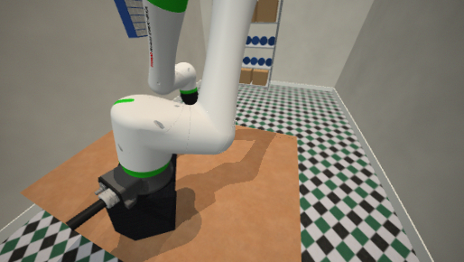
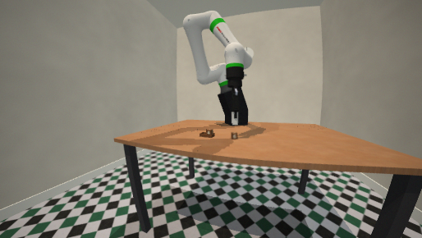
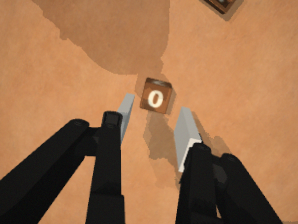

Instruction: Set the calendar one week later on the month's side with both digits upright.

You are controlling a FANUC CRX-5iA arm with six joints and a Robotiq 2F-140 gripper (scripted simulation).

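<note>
The brown cube lies 100 mm below my hand. Also, from my hand: brown calendar tray: 160 mm to the right, 100 mm below, 10 mm ahead.
</note>
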